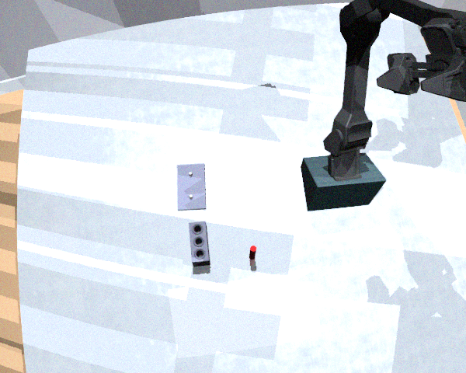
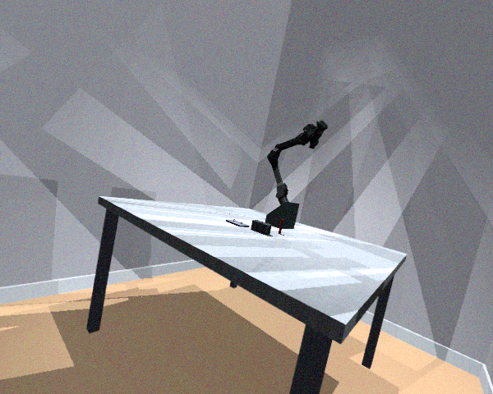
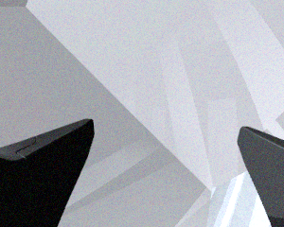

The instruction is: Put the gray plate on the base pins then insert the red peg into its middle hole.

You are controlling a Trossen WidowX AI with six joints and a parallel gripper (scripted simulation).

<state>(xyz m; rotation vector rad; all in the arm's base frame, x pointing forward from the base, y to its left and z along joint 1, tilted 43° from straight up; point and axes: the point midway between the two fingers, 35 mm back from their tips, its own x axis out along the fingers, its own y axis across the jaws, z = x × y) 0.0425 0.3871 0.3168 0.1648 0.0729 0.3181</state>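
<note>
Right now my gripper tip is 300 mm short of the gray plate and 600 mm above it. The rest, counted from my gripper tip: red peg 180 mm ahead, 40 mm to the left, 600 mm below; then base 300 mm ahead, 150 mm to the right, 630 mm below.
</note>
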